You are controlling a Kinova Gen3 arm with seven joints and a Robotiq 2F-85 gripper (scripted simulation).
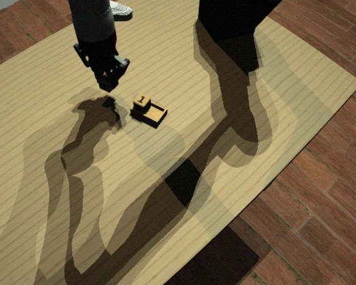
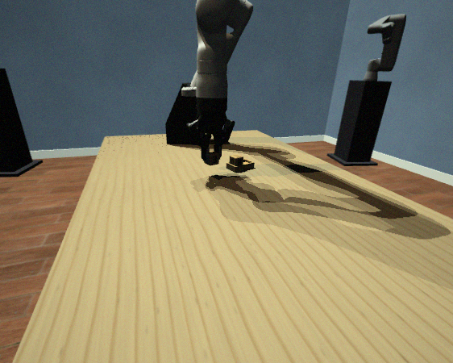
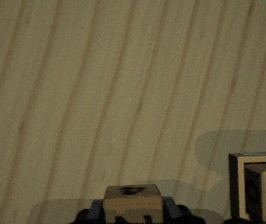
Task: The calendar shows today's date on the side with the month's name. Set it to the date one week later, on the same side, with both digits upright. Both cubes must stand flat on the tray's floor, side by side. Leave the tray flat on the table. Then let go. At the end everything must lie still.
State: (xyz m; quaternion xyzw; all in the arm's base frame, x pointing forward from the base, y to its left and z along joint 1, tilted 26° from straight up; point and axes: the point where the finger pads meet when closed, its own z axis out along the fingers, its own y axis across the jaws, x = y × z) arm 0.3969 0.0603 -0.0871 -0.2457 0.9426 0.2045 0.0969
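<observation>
The wooden tray lies 60 mm behind my hand, 90 mm to the left of it and 50 mm below it. Also, from my hand: cube (10 mm below).
</observation>
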